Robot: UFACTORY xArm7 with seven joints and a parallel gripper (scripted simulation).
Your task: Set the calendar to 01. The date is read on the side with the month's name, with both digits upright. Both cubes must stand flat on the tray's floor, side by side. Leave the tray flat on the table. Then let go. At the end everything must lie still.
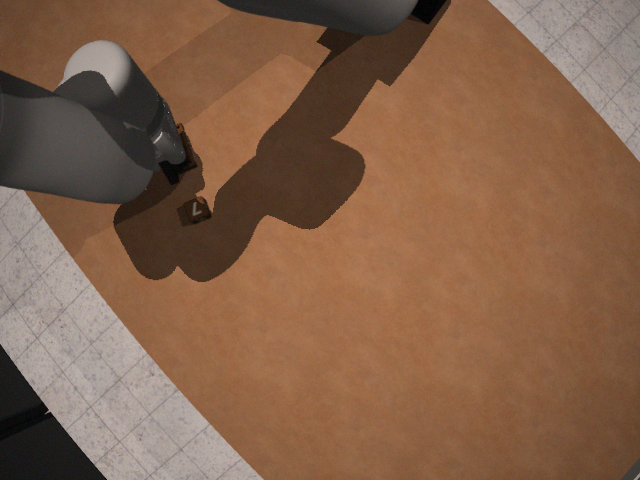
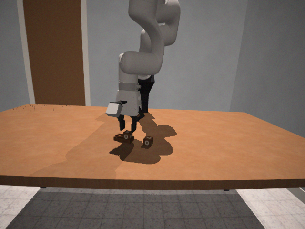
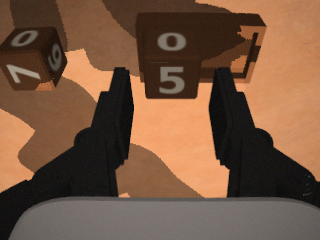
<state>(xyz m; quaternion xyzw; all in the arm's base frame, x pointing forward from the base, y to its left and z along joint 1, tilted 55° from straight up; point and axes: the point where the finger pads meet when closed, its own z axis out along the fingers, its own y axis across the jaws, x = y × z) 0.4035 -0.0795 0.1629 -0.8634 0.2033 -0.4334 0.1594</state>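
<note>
Now: hand 6 cm above the calendar tray, 2 cm to the left of it and 1 cm past it. Also, from my hand: cube: 9 cm to the left, 5 cm below, 3 cm ahead.
</note>
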